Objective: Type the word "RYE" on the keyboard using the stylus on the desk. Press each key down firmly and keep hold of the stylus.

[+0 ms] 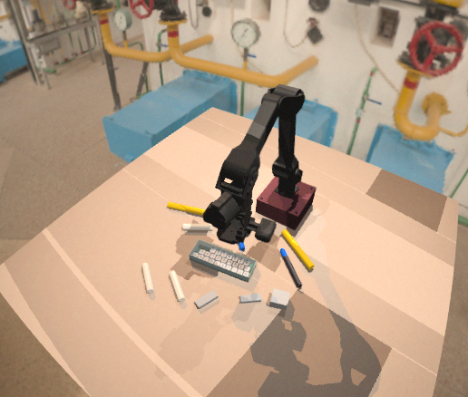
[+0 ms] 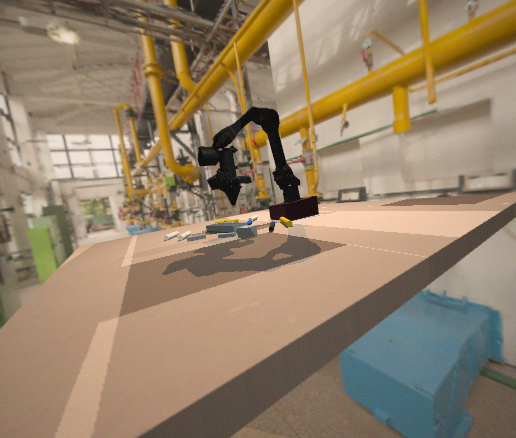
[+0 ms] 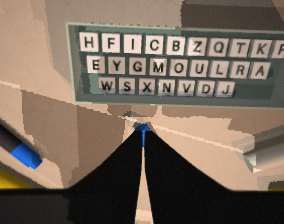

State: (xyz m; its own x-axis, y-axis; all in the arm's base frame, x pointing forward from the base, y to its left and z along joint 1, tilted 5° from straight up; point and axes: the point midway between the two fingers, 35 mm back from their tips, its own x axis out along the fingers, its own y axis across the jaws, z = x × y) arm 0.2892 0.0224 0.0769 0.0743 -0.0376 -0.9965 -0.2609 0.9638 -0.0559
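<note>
The blue stylus lies 9 cm behind my gripper tip, 7 cm to the right of it and 9 cm below it. From my gripper tip the other things lie so: grey block (4 cm ahead, 18 cm to the left, 8 cm below).
</note>
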